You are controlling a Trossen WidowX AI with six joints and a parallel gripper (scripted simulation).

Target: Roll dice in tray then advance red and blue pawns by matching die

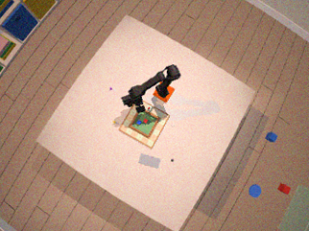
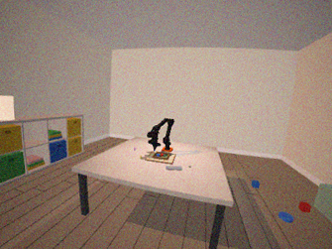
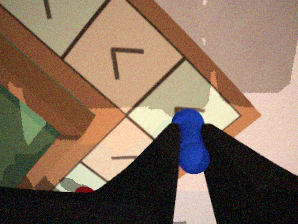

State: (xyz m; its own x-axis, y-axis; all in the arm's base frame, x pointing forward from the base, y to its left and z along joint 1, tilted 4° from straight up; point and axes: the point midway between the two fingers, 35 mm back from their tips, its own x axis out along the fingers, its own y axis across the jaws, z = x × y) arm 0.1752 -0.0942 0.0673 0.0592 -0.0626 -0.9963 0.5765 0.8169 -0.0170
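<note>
The blue pawn is 10 mm above my gripper tip. Also, from my gripper tip: yellow pawn: 230 mm ahead, 40 mm to the right, 20 mm below; red pawn: 90 mm to the left, 10 mm below, 10 mm behind; green tray: 130 mm to the left, 90 mm ahead, 30 mm below.
</note>
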